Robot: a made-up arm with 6 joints.
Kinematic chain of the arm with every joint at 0, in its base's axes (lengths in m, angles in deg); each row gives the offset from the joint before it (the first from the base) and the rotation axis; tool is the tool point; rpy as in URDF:
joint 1: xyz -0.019 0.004 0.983 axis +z
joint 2: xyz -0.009 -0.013 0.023 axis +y
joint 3: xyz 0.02 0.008 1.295 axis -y
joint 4: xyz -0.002 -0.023 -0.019 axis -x
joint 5: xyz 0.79 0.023 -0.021 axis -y
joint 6: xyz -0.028 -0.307 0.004 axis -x
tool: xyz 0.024 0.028 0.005 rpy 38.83 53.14 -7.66
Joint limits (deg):
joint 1: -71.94..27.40
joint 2: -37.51..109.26
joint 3: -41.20..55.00
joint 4: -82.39..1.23
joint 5: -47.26..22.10
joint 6: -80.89..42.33
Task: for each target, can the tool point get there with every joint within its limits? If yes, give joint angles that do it. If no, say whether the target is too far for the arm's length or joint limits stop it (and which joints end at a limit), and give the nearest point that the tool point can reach.
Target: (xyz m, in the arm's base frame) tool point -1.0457 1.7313 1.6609
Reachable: no: joint limits stop it (at a limit: joint 1, joint 2, joint 3, joint 4, joint 5, joint 6) | nearest point -0.5670 0.6774 2.8170 | short by 1.636 m
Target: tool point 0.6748 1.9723 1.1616
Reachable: no: joint limits stop it (at a limit: joint 1, joint 4, joint 6) | nearest point 1.3458 0.6778 1.1616 | short by 1.458 m
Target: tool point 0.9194 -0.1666 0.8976
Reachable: yes | joints -2.30 56.17 -25.28 -62.73 0.88 3.86
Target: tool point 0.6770 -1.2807 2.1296
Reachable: yes | joints -50.46 29.52 34.34 -5.06 -32.70 16.59
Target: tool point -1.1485 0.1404 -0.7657
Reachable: no: joint limits stop it (at a limit: joint 1, joint 2, joint 5, joint 6) | nearest point -0.1376 -0.6336 0.0589 | short by 1.517 m
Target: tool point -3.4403 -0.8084 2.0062
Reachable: no: too far | nearest point -0.8666 -0.1973 2.8238 | short by 2.769 m
